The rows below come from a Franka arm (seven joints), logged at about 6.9 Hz.
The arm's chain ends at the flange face. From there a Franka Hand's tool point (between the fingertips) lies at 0.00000 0.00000 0.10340 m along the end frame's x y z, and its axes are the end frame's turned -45 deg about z.
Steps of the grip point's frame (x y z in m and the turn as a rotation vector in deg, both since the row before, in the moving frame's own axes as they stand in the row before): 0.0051, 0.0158, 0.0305, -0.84, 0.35, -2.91; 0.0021, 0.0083, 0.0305, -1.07, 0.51, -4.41; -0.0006, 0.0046, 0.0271, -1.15, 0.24, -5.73; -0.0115, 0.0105, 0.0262, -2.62, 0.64, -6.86; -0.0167, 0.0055, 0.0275, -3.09, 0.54, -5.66; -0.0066, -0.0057, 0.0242, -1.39, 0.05, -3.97; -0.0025, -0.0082, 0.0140, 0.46, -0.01, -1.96; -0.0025, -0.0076, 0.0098, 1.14, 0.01, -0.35; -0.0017, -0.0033, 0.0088, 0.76, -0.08, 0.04; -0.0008, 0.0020, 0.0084, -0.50, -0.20, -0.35
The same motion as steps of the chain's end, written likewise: 0.0132, 0.0070, 0.0305, -0.35, 0.84, -2.91; 0.0053, 0.0037, 0.0305, -0.40, 1.12, -4.41; 0.0010, 0.0026, 0.0271, -0.64, 0.98, -5.73; -0.0050, 0.0133, 0.0263, -1.40, 2.31, -6.86; -0.0127, 0.0127, 0.0277, -1.80, 2.57, -5.66; -0.0106, -0.0010, 0.0242, -0.95, 1.02, -3.97; -0.0070, -0.0035, 0.0140, 0.32, -0.33, -1.96; -0.0057, -0.0021, 0.0098, 0.81, -0.80, -0.35; -0.0025, -0.0003, 0.0088, 0.48, -0.59, 0.04; 0.0005, 0.0011, 0.0084, -0.49, 0.21, -0.35
